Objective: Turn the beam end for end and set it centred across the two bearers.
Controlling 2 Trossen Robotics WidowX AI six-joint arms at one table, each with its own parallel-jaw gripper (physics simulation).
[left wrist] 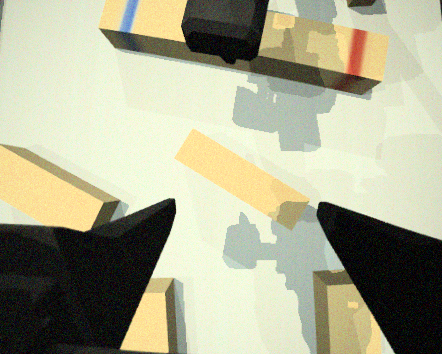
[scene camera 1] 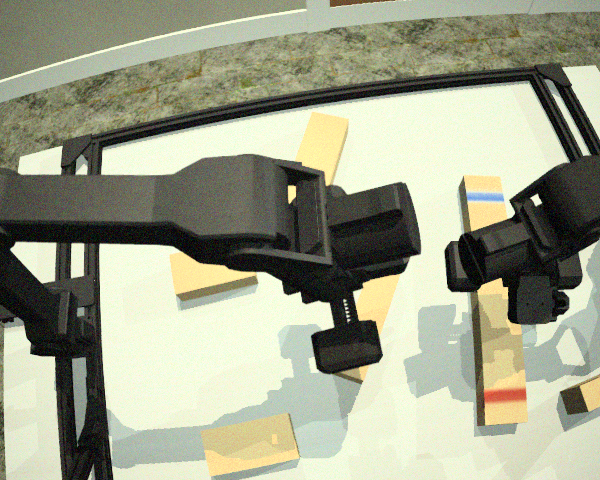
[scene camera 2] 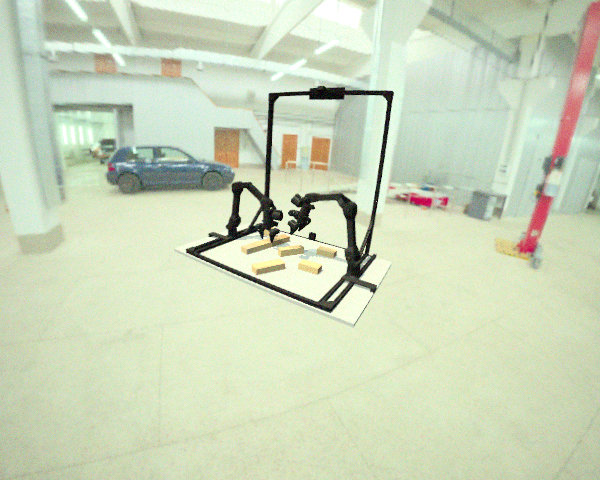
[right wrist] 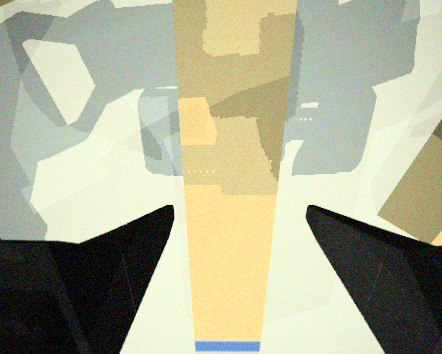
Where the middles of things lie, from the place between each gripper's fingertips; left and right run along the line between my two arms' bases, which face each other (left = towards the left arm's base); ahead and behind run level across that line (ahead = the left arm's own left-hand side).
The beam (scene camera 1: 501, 398) lies 1 cm to the right of my right hand and 2 cm below it.
The beam lies 22 cm to the right of my left hand and 13 cm below it.
